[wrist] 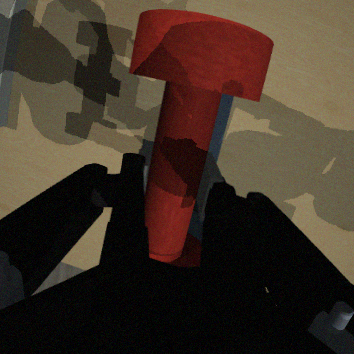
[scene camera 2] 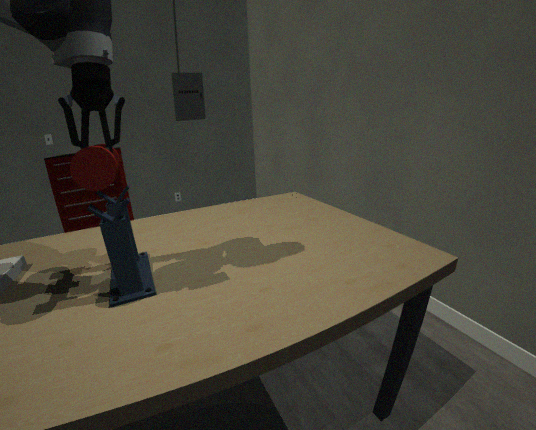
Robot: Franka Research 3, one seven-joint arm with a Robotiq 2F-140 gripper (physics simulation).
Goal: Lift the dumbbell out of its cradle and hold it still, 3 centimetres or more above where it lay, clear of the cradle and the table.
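Note:
The red dumbbell [scene camera 2: 94, 168] [wrist: 182, 115] is held level above the blue-grey cradle [scene camera 2: 121, 257] [wrist: 220, 127]. In the scene view its round end is seen face-on, and the cradle's forked tops show just below it. A small gap seems to lie between them, but its size is hard to judge. My gripper [scene camera 2: 97, 145] [wrist: 174, 162] is shut on the dumbbell's handle, with one finger on each side of it. In the wrist view one thick end shows beyond the fingers, and the other end is mostly hidden by the gripper.
The cradle's base stands on the wooden table [scene camera 2: 300, 280] [wrist: 310, 30]. A white object [scene camera 2: 11, 270] lies at the left edge of the scene view. A red drawer cabinet [scene camera 2: 60, 192] stands behind the table, and a grey box [scene camera 2: 189, 102] hangs on the wall.

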